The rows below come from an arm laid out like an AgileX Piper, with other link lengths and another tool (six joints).
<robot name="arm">
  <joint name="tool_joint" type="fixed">
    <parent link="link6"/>
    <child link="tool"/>
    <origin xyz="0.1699 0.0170 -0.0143" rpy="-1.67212 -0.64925 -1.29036"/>
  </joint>
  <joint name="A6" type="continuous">
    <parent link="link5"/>
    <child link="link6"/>
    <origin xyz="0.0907 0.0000 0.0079" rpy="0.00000 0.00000 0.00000"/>
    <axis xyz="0.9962 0 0.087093"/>
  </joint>
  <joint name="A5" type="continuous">
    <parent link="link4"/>
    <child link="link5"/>
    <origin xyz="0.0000 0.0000 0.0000" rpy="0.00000 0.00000 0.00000"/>
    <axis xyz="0 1 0"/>
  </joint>
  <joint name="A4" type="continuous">
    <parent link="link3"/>
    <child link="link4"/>
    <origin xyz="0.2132 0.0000 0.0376" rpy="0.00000 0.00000 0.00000"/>
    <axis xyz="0.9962 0 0.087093"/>
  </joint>
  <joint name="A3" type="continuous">
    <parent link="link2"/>
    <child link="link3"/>
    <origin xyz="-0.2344 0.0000 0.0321" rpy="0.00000 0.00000 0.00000"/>
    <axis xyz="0 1 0"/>
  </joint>
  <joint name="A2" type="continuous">
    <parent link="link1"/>
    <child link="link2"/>
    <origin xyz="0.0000 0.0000 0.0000" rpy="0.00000 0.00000 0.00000"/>
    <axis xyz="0 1 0"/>
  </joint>
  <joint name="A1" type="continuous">
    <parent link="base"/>
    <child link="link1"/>
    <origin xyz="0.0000 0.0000 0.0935" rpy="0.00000 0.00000 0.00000"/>
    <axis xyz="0 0 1"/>
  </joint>
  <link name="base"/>
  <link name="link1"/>
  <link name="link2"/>
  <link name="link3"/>
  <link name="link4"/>
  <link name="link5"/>
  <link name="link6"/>
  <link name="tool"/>
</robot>
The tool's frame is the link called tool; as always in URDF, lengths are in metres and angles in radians. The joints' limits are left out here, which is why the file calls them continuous.
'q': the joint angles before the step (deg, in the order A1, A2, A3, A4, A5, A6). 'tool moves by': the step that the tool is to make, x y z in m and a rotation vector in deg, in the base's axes. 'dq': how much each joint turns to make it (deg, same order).
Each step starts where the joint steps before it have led.
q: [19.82, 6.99, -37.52, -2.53, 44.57, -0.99]
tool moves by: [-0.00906, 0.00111, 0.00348, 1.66, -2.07, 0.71]
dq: [-0.01, -3.93, 1.06, 1.19, 0.36, -0.10]
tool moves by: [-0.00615, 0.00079, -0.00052, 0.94, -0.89, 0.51]
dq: [0.01, -2.62, 0.82, 0.80, 0.64, -0.04]
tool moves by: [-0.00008, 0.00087, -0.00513, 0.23, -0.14, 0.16]
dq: [0.02, -1.30, 1.59, 0.22, -0.50, 0.00]
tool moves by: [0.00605, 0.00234, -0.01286, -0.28, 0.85, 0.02]
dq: [-0.03, -0.25, 3.12, 0.06, -1.98, -0.02]
